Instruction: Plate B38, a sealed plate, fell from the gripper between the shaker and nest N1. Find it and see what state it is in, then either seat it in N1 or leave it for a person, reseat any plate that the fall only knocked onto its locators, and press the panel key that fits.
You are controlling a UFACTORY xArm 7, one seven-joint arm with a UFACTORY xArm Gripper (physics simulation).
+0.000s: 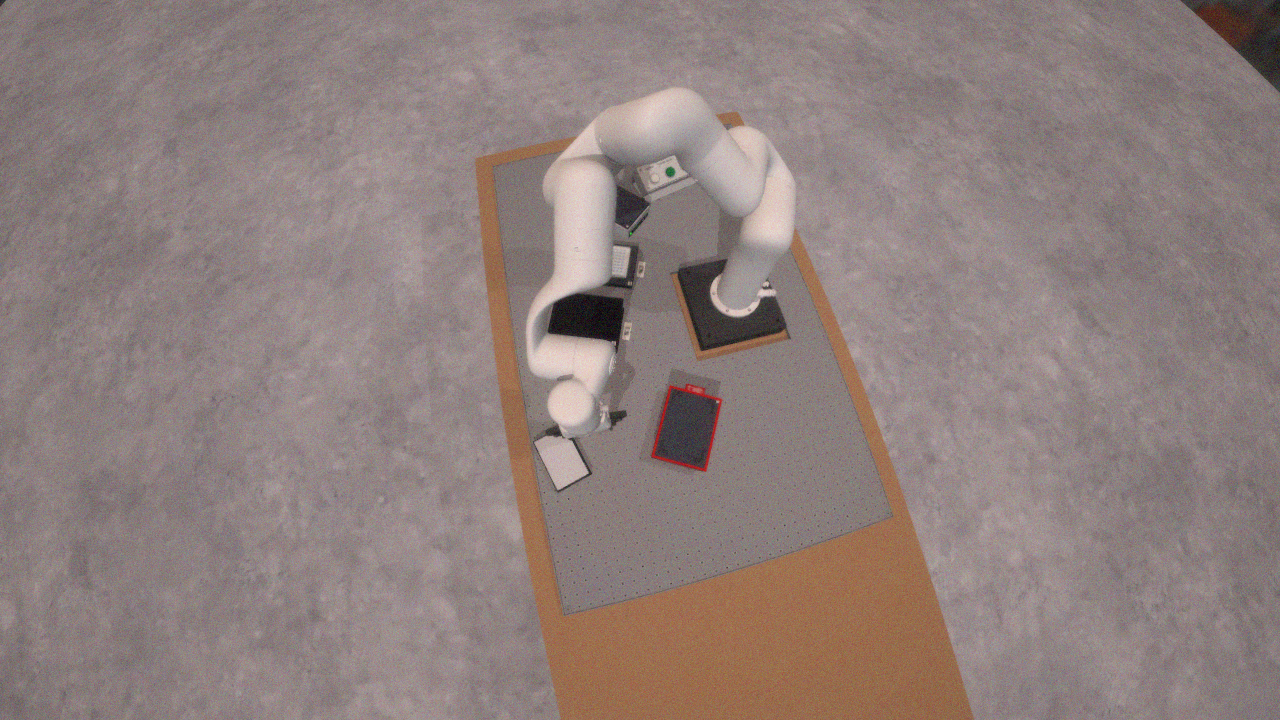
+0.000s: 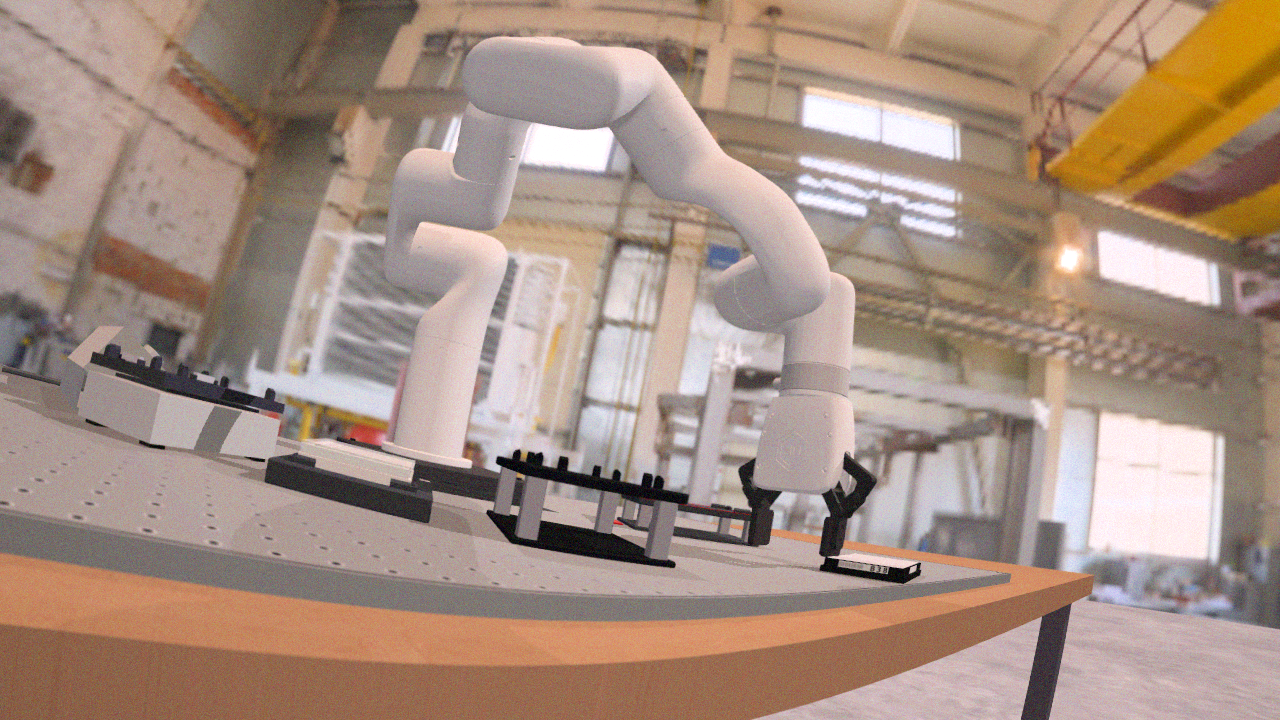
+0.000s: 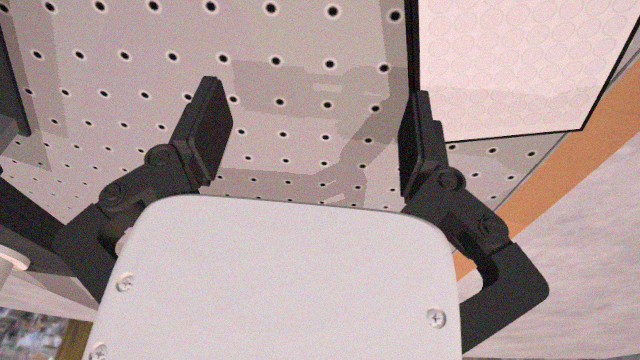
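Pixels of known places: gripper, fingertip midpoint: [image 2: 792, 550] [image 3: 314, 105]; arm's base, origin of the base link: [image 1: 734, 294] [image 2: 425, 458].
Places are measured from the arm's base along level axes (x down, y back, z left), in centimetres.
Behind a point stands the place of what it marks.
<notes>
Plate B38 [image 1: 563, 462] @[x 1.4, y -42.6, z 38.3 cm] [image 2: 881, 561] @[x 1.4, y -44.2, z 36.8 cm] [image 3: 510, 70] @[x 1.4, y -43.8, z 35.3 cm] lies flat on the perforated board near its edge, label readable, pale sealed top up; round well outlines show, and I see no tear in the visible part. My gripper [image 1: 588, 424] @[x 1.6, y -36.5, z 31.0 cm] [image 2: 795, 543] @[x 1.6, y -36.5, z 31.0 cm] [image 3: 314, 105] @[x 1.6, y -36.5, z 31.0 cm] is open and empty, low over the board beside the plate. One fingertip is close to the plate's edge; contact is unclear. A black nest on posts [image 1: 586, 316] @[x -2.8, y -36.5, z 5.5 cm] [image 2: 592, 477] @[x -2.7, y -44.5, z 3.0 cm] holds no plate. A low black nest [image 2: 349, 488] @[x 1.7, y -40.4, z -12.8 cm] bears a white plate [image 1: 619, 261] @[x -0.6, y -28.4, z -10.3 cm] [image 2: 362, 459] @[x -0.3, y -38.7, z -12.1 cm]; its exact seating is unclear. I cannot tell which nest is N1.
A red-rimmed dark nest [image 1: 687, 428] @[x -1.1, y -15.0, z 32.3 cm] stands across from the gripper. The shaker [image 1: 631, 210] @[x -2.7, y -24.7, z -24.5 cm] [image 2: 179, 411] @[x -0.2, y -35.4, z -26.5 cm] is at the far end, beside the key panel [image 1: 660, 186] @[x -1.9, y -16.3, z -33.2 cm] with a green key [image 1: 669, 171] @[x -4.2, y -13.8, z -36.3 cm]. The arm's black base plate [image 1: 707, 313] @[x -0.1, y -7.5, z 4.9 cm] stands on the board. The arm partly hides the nests.
</notes>
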